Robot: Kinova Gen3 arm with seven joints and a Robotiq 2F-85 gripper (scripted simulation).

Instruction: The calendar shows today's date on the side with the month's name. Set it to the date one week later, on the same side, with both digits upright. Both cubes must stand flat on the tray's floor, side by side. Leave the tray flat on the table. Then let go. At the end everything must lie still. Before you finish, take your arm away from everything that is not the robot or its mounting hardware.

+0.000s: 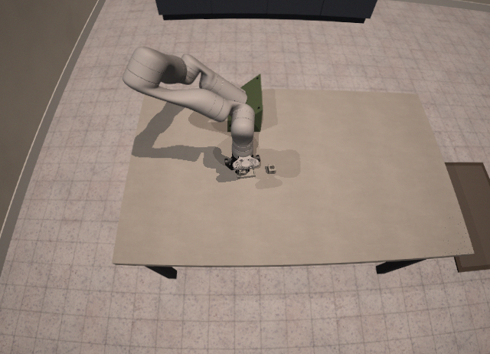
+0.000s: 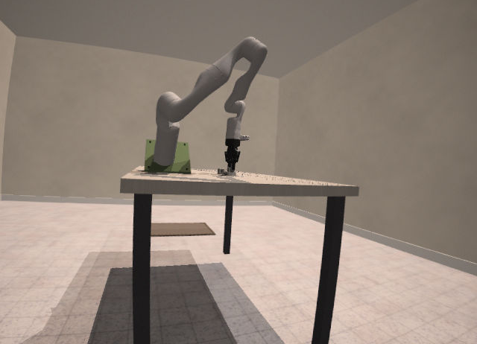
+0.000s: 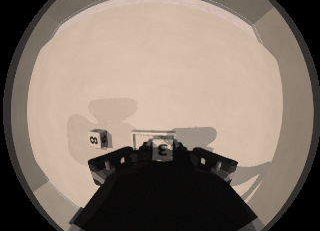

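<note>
The white tray lies 3 cm below my hand, 1 cm to the left of it and 1 cm behind it.
</note>
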